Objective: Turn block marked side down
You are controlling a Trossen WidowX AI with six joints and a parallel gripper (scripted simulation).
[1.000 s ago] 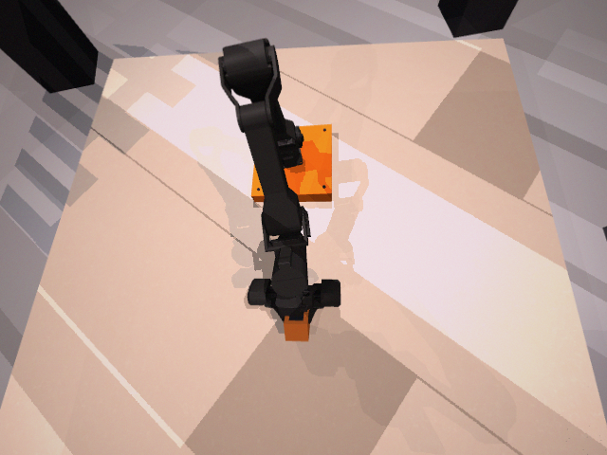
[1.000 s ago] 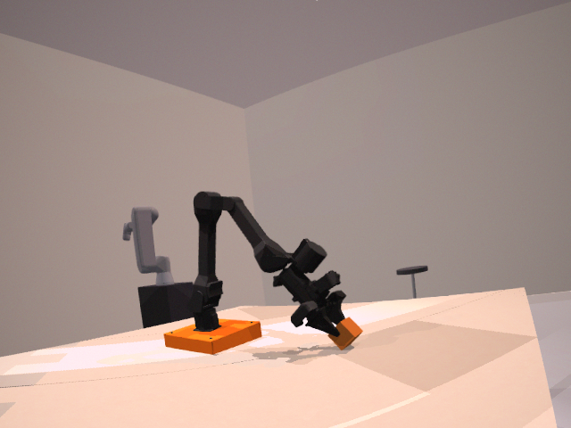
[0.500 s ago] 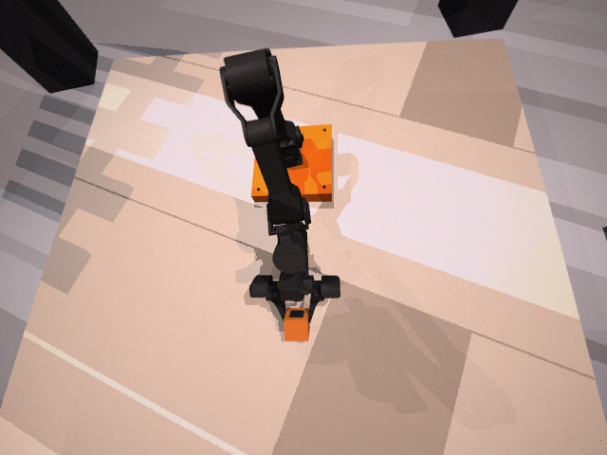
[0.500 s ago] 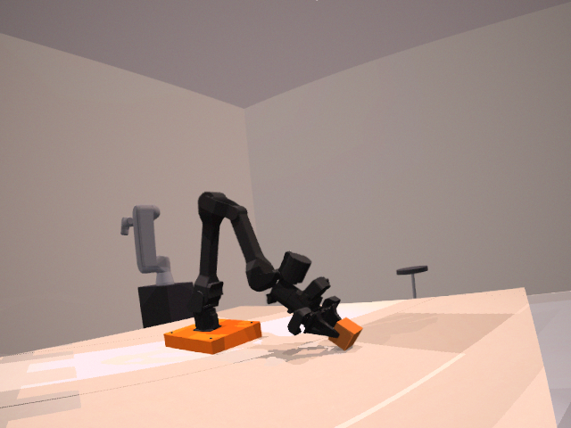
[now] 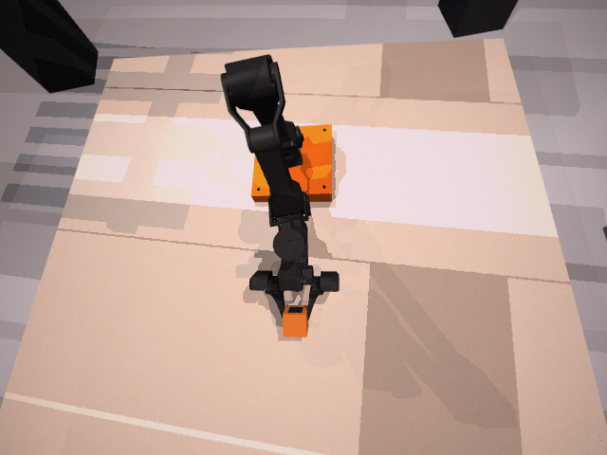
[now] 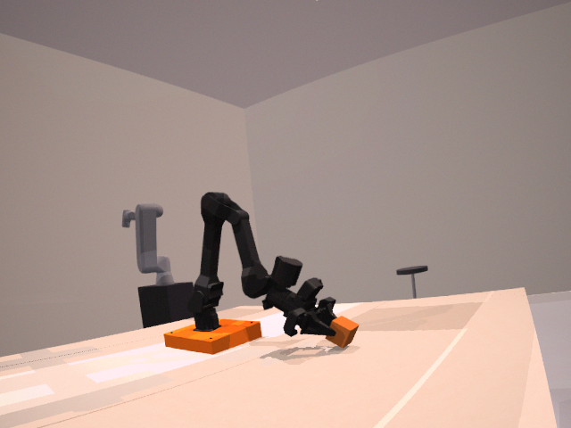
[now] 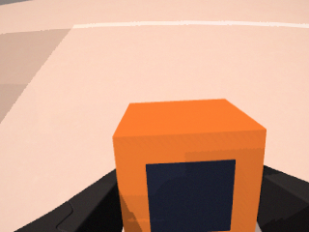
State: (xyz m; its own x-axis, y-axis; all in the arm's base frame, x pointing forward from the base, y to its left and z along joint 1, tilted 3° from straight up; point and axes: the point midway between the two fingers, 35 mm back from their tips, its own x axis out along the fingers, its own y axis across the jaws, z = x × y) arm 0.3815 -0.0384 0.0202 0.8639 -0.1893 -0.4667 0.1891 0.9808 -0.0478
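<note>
Right now the orange block is 10 mm behind my gripper tip.
</note>
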